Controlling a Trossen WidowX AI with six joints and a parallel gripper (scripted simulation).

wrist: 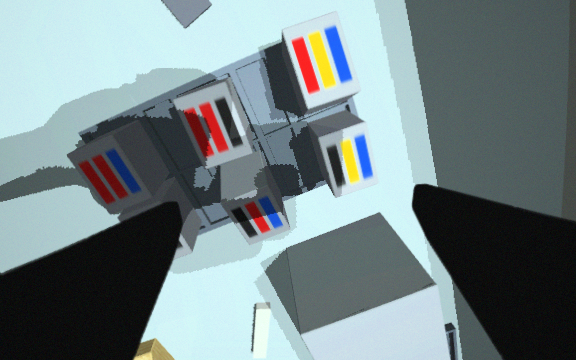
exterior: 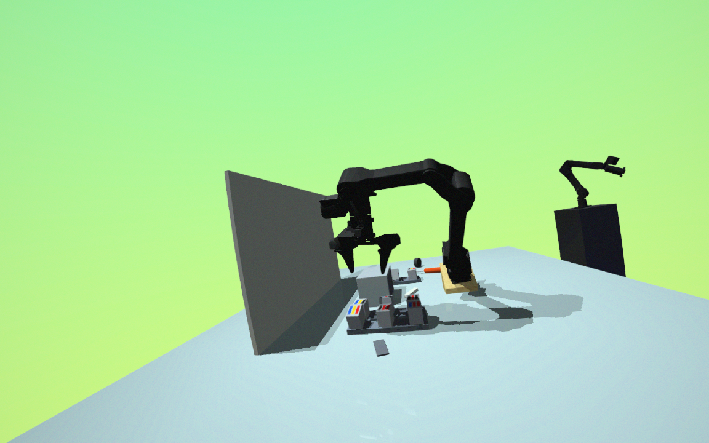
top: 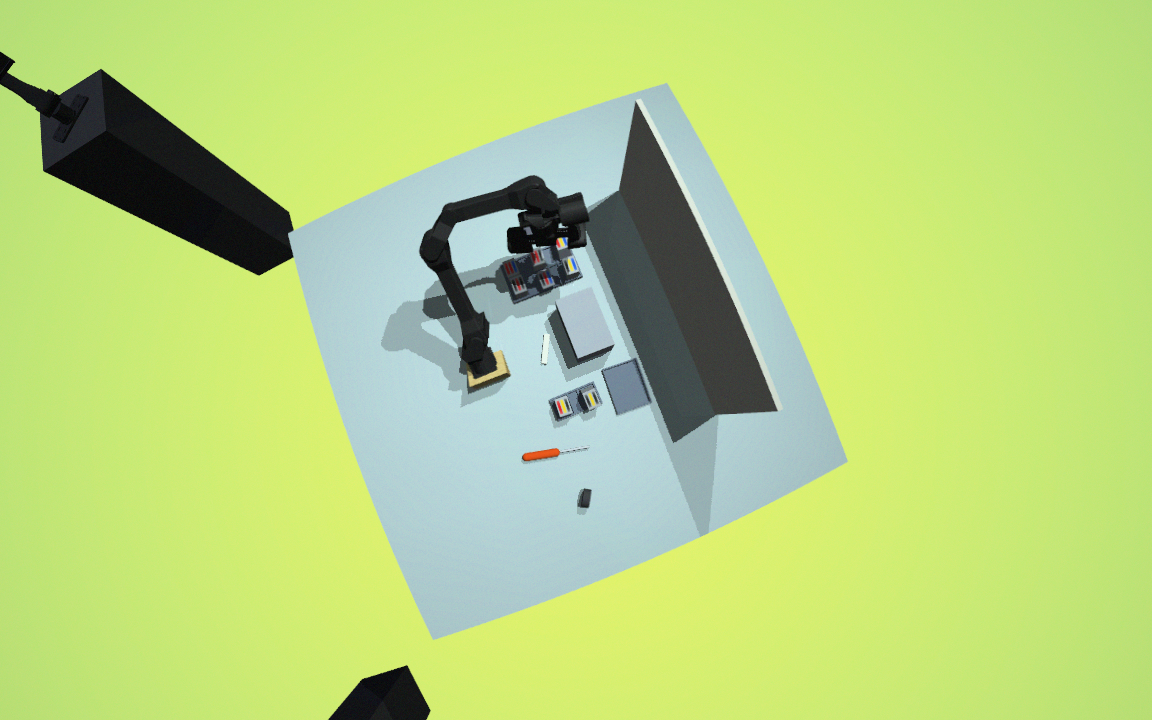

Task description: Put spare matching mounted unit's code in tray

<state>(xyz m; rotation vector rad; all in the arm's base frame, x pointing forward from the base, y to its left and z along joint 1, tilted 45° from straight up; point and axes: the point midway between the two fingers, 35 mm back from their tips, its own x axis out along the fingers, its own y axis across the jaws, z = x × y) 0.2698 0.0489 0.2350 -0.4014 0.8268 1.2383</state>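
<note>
My gripper tip is now 13 cm above the grey spares rack and 4 cm past it. Round my gripper tip: tall pale grey box (19 cm to the right, 9 cm below, 1 cm ahead); dark wall panel (26 cm ahead, 21 cm to the right, 9 cm above); flat grey tray (39 cm to the right, 14 cm below, 5 cm ahead).
</note>
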